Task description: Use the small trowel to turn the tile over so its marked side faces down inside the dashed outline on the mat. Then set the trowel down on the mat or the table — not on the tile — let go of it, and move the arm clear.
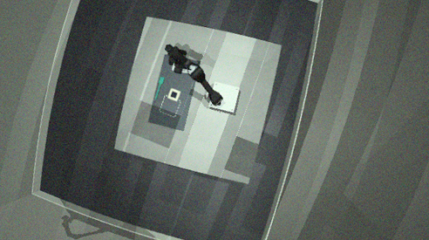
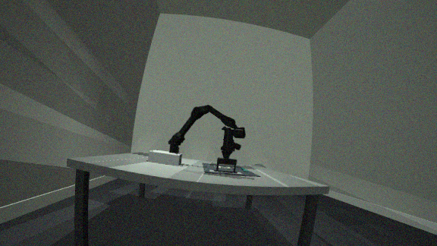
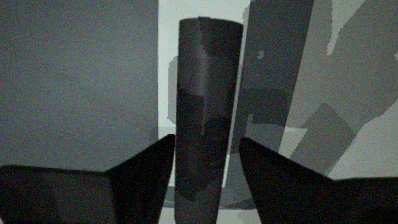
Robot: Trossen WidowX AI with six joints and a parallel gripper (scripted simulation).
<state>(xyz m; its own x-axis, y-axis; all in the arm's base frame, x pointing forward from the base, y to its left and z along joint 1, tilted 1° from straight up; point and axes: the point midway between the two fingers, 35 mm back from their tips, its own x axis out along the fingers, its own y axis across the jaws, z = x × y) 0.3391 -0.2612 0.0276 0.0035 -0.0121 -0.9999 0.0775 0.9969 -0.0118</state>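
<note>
Right now the trowel is 20 mm behind my gripper tip, 10 mm to the left of it and 30 mm below it. The rest, counted from my gripper tip: tile: 50 mm ahead, 250 mm to the left, 60 mm below; then teal elongated object: 200 mm ahead, 190 mm to the left, 60 mm below.
</note>
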